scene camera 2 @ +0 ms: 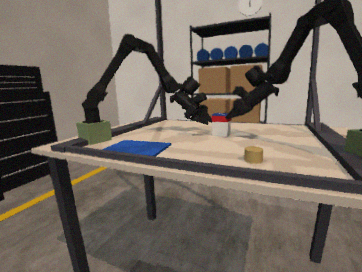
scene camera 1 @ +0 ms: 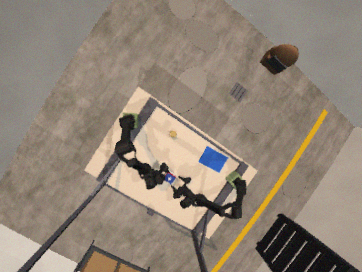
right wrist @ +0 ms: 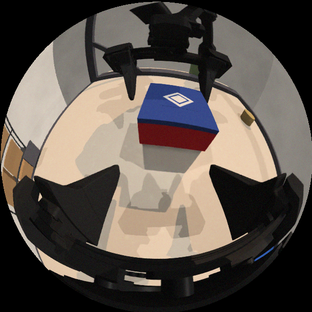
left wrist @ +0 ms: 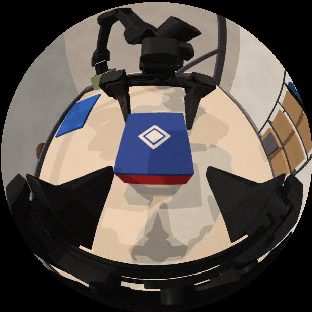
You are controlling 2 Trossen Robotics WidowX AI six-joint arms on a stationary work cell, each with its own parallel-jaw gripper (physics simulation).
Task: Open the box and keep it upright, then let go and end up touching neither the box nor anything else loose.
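Pixels of known places: left gripper, fingertip midpoint: [scene camera 2: 227, 117] [scene camera 1: 166, 176]; right gripper, fingertip midpoint: [scene camera 2: 210, 123] [scene camera 1: 174, 180]; left arm's base at its link origin: [scene camera 1: 129, 120]; right arm's base at its link origin: [scene camera 2: 93, 121] [scene camera 1: 237, 182].
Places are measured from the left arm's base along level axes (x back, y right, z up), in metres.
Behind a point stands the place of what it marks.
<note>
The box [scene camera 1: 170, 178] [scene camera 2: 221, 127] [left wrist: 154, 147] [right wrist: 176, 112] stands upright on the table, with a white body and a red-sided lid whose blue top bears a white diamond. The lid is on and looks level. My left gripper [scene camera 1: 164, 175] {x -0.283, y 0.397, z -0.006 m} [scene camera 2: 231, 115] {x -0.283, y 0.397, z -0.006 m} [left wrist: 161, 171] is open at one side of the box, around lid height. My right gripper [scene camera 1: 179, 185] {x -0.350, y 0.437, z -0.032 m} [scene camera 2: 208, 120] {x -0.350, y 0.437, z -0.032 m} [right wrist: 165, 169] is open at the opposite side, facing it. Nothing is between either pair of fingers. Whether any fingertip touches the lid is hard to tell.
A flat blue mat [scene camera 1: 213, 159] {x -0.662, y 0.265, z -0.073 m} [scene camera 2: 137, 148] {x -0.655, y 0.242, z -0.073 m} [left wrist: 79, 116] lies on the table [scene camera 1: 135, 192] {x -0.050, y 0.572, z -0.081 m} [scene camera 2: 195, 145] {x -0.449, y 0.264, z -0.081 m}. A short tan cylinder [scene camera 1: 173, 134] {x -0.316, y 0.081, z -0.046 m} [scene camera 2: 253, 154] {x -0.326, y 0.057, z -0.055 m} [right wrist: 248, 118] stands nearer scene camera 2 than the box. Dark rails border the table. The two grippers are close together across the box.
</note>
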